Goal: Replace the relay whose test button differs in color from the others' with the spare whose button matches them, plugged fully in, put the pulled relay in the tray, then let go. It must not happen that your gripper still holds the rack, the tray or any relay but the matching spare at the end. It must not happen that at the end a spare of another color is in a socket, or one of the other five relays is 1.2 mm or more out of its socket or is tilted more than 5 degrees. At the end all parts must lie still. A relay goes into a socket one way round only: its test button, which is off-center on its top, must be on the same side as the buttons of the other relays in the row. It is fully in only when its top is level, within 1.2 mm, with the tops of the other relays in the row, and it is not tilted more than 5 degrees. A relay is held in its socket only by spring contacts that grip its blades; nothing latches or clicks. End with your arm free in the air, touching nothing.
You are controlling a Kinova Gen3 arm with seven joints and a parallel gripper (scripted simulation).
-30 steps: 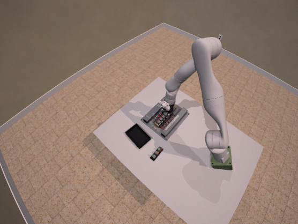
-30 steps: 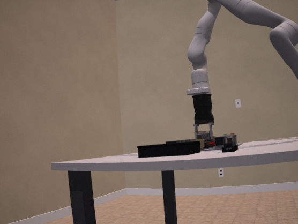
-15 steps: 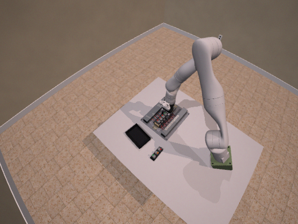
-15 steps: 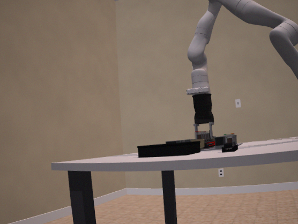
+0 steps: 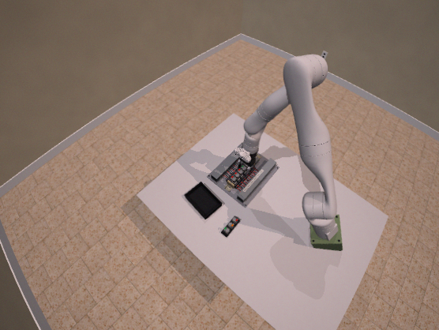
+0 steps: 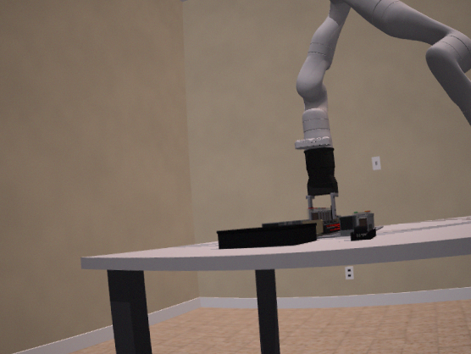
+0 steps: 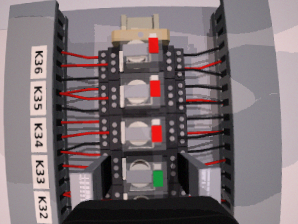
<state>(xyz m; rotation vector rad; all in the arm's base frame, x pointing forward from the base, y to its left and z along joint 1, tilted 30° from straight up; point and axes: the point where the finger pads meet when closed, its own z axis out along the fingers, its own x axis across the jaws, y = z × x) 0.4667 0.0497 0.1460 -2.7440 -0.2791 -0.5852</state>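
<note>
My gripper is now 1 cm to the left of the relay panel and 5 cm above it. Also, from my hand: spare holder: 21 cm behind, 22 cm to the left, 5 cm below; red wiring: 5 cm behind, 4 cm below; black tray: 3 cm behind, 27 cm to the left, 4 cm below.
</note>
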